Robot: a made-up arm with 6 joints.
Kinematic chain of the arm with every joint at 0, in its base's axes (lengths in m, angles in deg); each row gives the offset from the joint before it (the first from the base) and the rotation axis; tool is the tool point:
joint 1: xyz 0 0 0.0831 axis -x
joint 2: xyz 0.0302 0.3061 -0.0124 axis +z
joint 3: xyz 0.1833 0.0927 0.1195 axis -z
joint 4: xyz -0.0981 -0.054 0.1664 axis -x
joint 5: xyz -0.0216 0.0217 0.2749 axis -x
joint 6: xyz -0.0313 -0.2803 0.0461 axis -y
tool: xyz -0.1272 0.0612 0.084
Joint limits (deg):
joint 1: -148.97..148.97
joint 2: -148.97..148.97
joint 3: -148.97..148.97
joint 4: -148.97..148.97
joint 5: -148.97..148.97
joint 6: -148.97..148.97
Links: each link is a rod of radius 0.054 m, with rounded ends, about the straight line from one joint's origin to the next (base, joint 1, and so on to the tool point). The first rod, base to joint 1, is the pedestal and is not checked.
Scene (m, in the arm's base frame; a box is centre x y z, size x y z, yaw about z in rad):
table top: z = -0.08
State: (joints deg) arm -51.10 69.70 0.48 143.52 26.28 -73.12
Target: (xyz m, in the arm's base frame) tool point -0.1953 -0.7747 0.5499
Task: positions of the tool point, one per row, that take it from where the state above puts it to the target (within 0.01 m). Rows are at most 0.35 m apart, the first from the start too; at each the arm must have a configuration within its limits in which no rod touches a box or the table.
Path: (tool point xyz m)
1: -0.3772 0.2710 0.6322
2: -0.3709 0.0396 0.7770
3: -0.3343 -0.2451 0.8217
4: -0.2731 -0.5349 0.7446
5: -0.1953 -0.7747 0.5499

